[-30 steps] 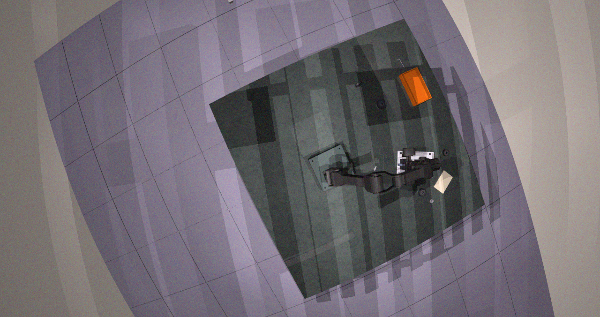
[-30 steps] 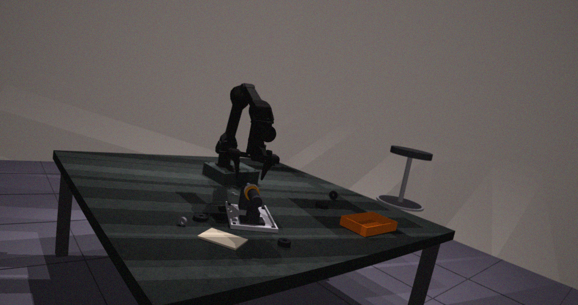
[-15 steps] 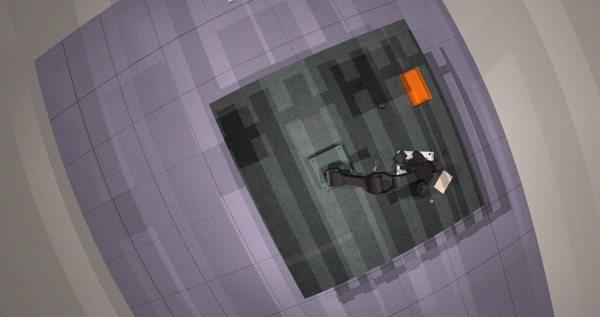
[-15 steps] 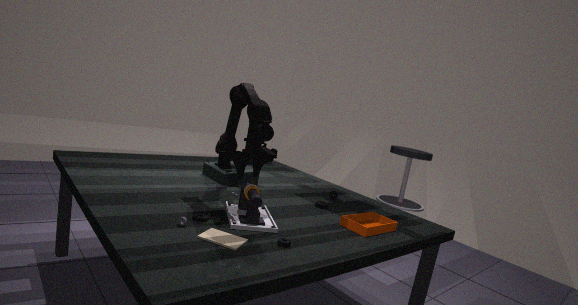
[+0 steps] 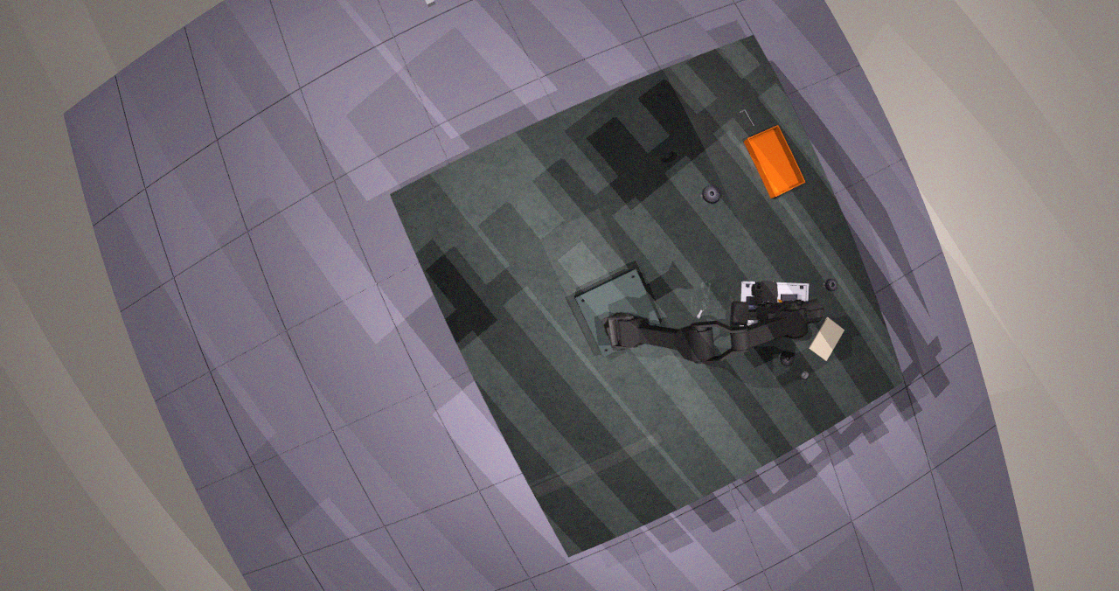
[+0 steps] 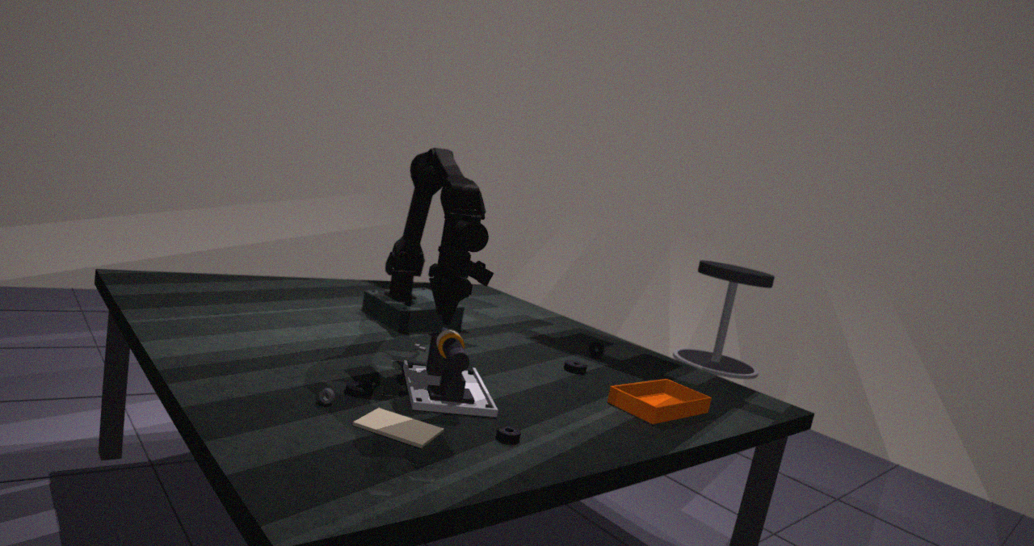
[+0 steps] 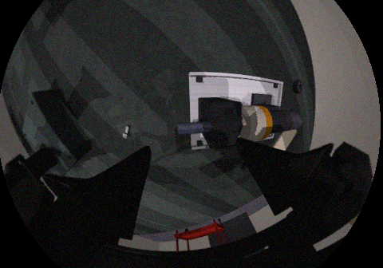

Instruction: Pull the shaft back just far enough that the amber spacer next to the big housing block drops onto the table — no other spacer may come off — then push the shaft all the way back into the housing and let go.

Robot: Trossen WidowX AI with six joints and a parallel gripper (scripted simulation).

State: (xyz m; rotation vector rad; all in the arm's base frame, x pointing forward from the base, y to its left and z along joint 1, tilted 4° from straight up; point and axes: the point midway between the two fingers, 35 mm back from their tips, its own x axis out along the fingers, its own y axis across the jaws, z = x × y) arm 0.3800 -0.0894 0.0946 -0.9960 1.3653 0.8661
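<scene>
The cream spacer lies 7 cm ahead of my gripper tip, 3 cm below it and 2 cm to the right of it. Round my gripper tip: orange tray: 39 cm to the left, 28 cm ahead, 10 cm below; then cream card: 26 cm ahead, 21 cm to the right, 10 cm below; then amber spacer: 9 cm ahead, 3 cm to the right, 3 cm below.
</scene>
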